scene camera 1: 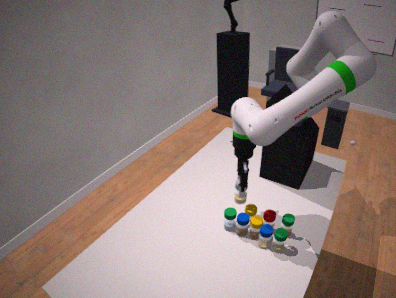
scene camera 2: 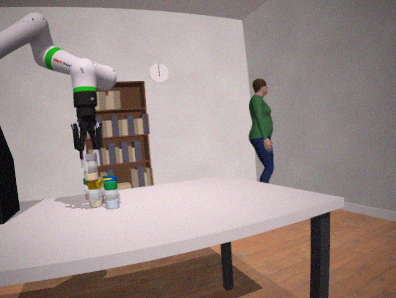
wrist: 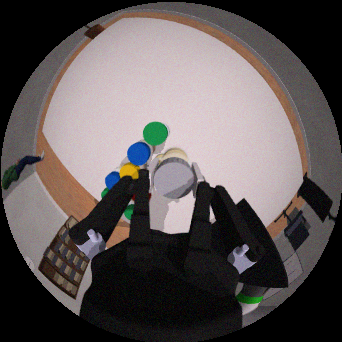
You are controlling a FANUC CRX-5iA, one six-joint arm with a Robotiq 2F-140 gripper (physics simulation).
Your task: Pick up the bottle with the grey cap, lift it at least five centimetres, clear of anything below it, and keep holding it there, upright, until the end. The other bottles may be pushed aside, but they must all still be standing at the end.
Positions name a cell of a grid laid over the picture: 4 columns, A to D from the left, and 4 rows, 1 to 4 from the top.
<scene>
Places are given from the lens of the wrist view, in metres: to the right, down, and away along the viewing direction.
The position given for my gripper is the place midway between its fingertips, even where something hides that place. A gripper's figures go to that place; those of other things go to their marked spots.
my gripper (wrist: C2): 0.01, -0.01, 0.20
grey-capped bottle (wrist: C3): 0.00, 0.01, 0.15
</scene>
